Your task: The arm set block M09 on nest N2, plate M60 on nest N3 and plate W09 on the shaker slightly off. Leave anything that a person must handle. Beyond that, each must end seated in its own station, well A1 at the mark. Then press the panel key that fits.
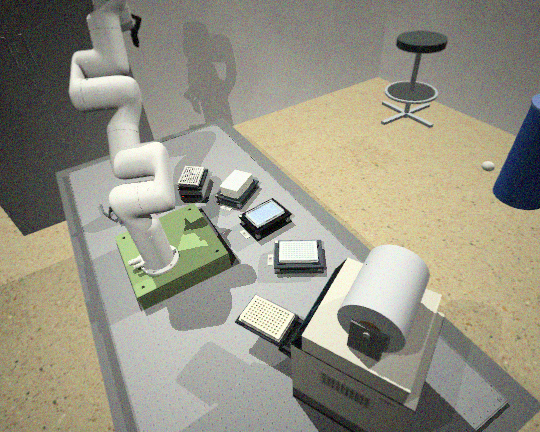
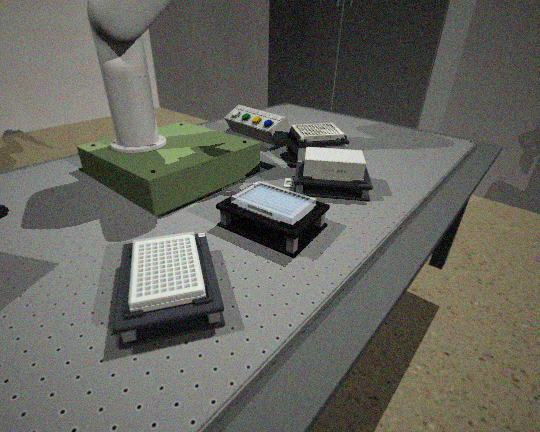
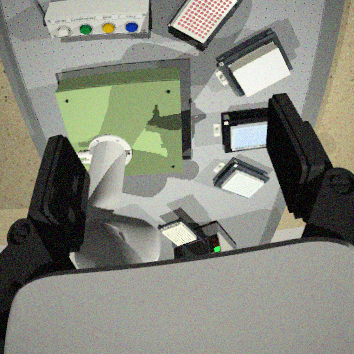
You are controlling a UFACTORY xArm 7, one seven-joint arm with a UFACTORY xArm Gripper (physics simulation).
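Observation:
My gripper [image 3: 169, 136] is open and empty, high above the table. A red-welled plate [image 1: 192, 176] [image 2: 318, 132] [image 3: 205, 17] lies on the dark shaker [image 1: 194, 193]. A tall white block [image 1: 236, 183] [image 2: 334, 164] [image 3: 262, 70] sits on a dark nest [image 2: 335, 189]. A pale blue plate [image 1: 266, 213] [image 2: 272, 201] [image 3: 248, 136] lies on a black nest [image 2: 320, 211]. A white welled plate [image 1: 298, 251] [image 2: 167, 272] [image 3: 242, 181] lies on another nest [image 2: 213, 282]. Station labels and A1 marks are too small to read; exact seating cannot be told. The key panel [image 2: 255, 120] [image 3: 97, 17] has white, green, yellow and blue keys.
The arm stands on a green base [image 1: 182, 270] [image 2: 200, 175] [image 3: 125, 115]. A beige device [image 1: 320, 370] with a big white cylinder [image 1: 390, 290] stands at the other end. A cream plate [image 1: 267, 317] [image 3: 178, 233] lies on its dark tray. A stool [image 1: 421, 41] stands beyond the table.

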